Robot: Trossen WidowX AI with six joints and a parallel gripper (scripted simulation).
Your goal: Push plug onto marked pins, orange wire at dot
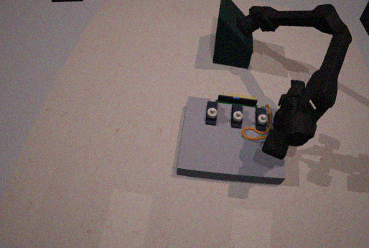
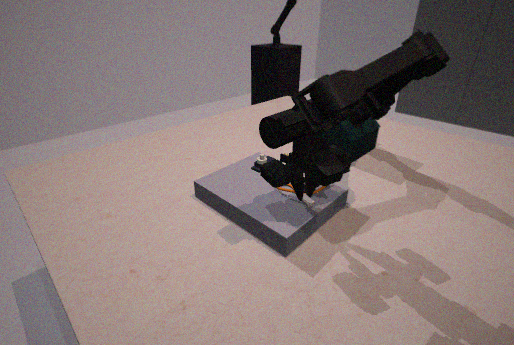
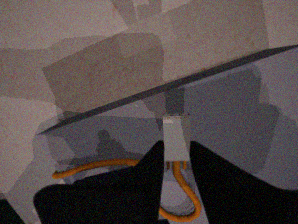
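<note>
The blue band is 130 mm behind my gripper tip, 120 mm to the right of it and 10 mm above it. From my gripper tip the other things lie so: grey holder: 30 mm ahead, 110 mm to the right, 40 mm below; then black pin strip: 130 mm behind, 110 mm to the right.
</note>
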